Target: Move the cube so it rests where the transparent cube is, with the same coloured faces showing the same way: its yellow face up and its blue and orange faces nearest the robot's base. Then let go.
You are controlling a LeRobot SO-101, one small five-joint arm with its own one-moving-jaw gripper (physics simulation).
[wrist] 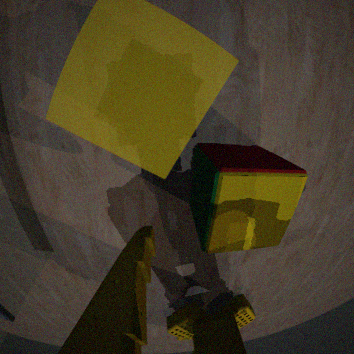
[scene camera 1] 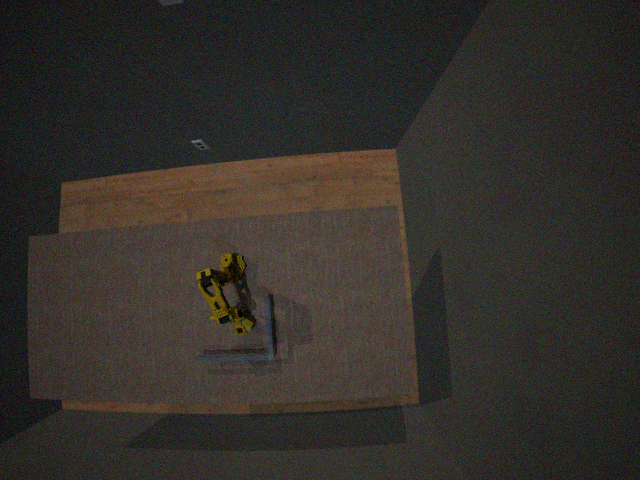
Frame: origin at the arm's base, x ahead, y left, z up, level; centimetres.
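Seen in the pictures: hand, its tool point: (wrist: pixel 153 236) (scene camera 1: pixel 246 311); arm's base, origin of its link: (wrist: pixel 212 307) (scene camera 1: pixel 234 270).
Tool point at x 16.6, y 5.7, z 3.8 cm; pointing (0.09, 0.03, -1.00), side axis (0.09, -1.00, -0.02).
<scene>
Offsets run from my tool point to a thing's top centre. "spot": to the spot under its first point. Level surfaces: height alone.
The cube @[dx +0.7, dy -4.1, dz +0.2 cm] (wrist: pixel 255 195) shows in the wrist view right of centre, with its yellow face up, a dark green side at left and a dark red side at the top of the picture. The transparent cube @[dx +5.3, dy +0.2, dz +0.2 cm] (wrist: pixel 145 90) shows at upper left as a see-through yellow square, turned relative to the cube and apart from it. My gripper (wrist: pixel 150 235) (scene camera 1: pixel 245 325) is open and empty. One notched jaw shows at lower left in the wrist view, with its tip left of and below the cube. Neither cube can be made out in the scene view, and the cube's blue and orange faces are hidden.
Two blue-grey bars form a corner on the mat @[dz -3.8 cm] (scene camera 1: pixel 336 284): one bar @[spot: dx +17.2, dy -4.7, dz +2.2 cm] (scene camera 1: pixel 235 357) lies in front of the arm, the other bar (scene camera 1: pixel 270 325) to its right. The robot's base (scene camera 1: pixel 232 263) (wrist: pixel 215 312) stands behind the gripper. Wooden table (scene camera 1: pixel 232 188) shows beyond the mat.
</scene>
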